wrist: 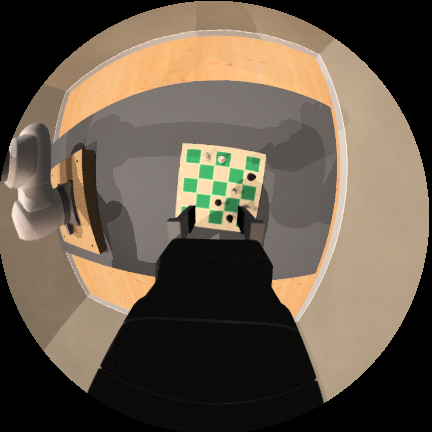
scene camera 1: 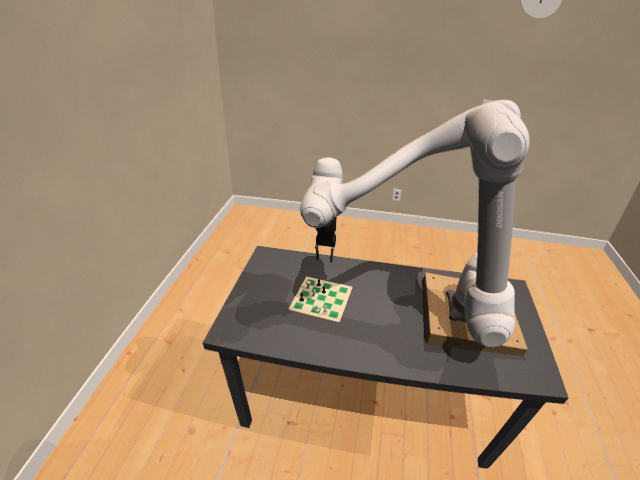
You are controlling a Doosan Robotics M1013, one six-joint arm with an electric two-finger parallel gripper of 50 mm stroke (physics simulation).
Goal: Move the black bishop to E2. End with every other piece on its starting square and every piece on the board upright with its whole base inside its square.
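Places are measured from the arm's base along level axes (x ahead, y left, z up), in millimetres.
Pixels of known places: gripper, between the fingertips: point(wrist: 216, 213) point(scene camera 1: 324, 259); arm's base, origin of its link: point(wrist: 66, 202).
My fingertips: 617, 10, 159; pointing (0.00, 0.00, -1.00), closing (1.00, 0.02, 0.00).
Note:
Ahead of a thing's pixels: the offset from my fingertips to its top centre, as dx, dy, dz. "spot": to the spot under its first point. Level surfaces: height alone.
The green and cream chessboard {+3, +16, -196} point(scene camera 1: 338, 319) point(wrist: 183, 170) lies on the table. Three upright black pieces stand on it: one {+33, -60, -164} point(scene camera 1: 318, 283) point(wrist: 230, 218) near the far edge, one {+1, -20, -164} point(scene camera 1: 323, 290) point(wrist: 218, 202) a row nearer, and one {+83, +50, -152} point(scene camera 1: 301, 298) point(wrist: 251, 176) by the left edge in the scene view. They are too small to tell which is the bishop, and no square labels are readable. My gripper point(scene camera 1: 324, 260) point(wrist: 216, 213) is open and empty, pointing down, well above the board's far side. Its right finger hides part of the board in the wrist view.
Pale pieces share the board: two {+7, +92, -164} point(scene camera 1: 316, 308) {-29, +99, -152} point(scene camera 1: 325, 311) near the front edge and two {+72, -32, -163} point(scene camera 1: 308, 284) {spot: +48, +0, -196} point(scene camera 1: 312, 293) among the black ones. The wooden base plate point(scene camera 1: 433, 330) point(wrist: 90, 200) under the arm stands on the dark table {dz -202} point(scene camera 1: 382, 330) point(wrist: 145, 200).

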